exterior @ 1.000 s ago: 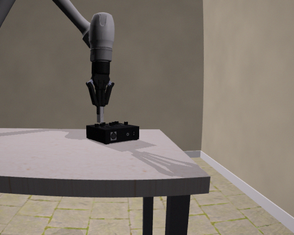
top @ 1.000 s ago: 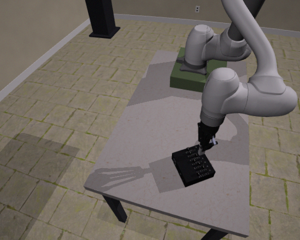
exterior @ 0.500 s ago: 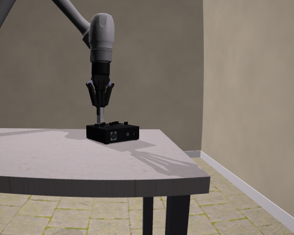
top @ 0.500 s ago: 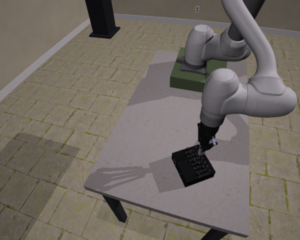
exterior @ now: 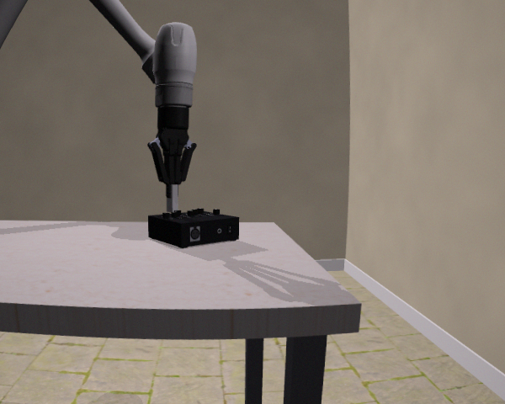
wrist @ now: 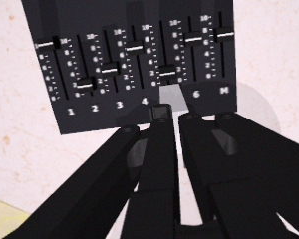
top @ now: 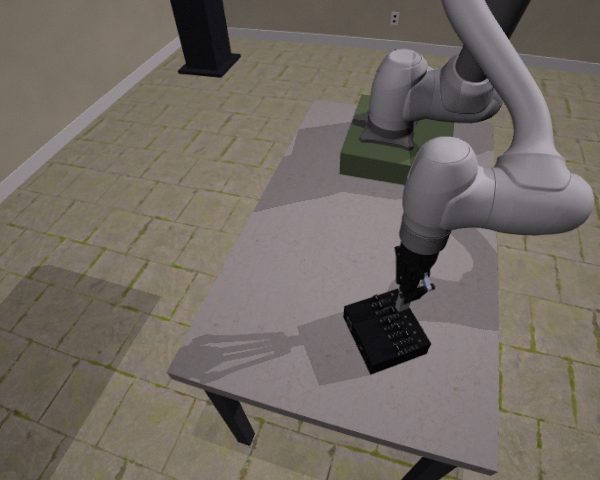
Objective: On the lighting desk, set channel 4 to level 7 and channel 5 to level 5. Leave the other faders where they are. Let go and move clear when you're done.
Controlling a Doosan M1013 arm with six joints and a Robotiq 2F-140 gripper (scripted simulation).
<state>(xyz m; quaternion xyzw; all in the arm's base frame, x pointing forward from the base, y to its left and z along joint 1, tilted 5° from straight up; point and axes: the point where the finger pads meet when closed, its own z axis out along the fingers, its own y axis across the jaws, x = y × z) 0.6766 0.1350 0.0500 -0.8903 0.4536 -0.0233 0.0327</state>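
Now: hand 50 mm to the left of the channel 6 fader cap, 30 mm above it and 10 mm short of it. Round my hand: channel 4 fader cap: 50 mm ahead, 30 mm below, 20 mm to the right; channel 3 fader cap: 60 mm ahead, 30 mm below; channel 5 fader cap: 30 mm below, 20 mm to the right, 10 mm ahead.
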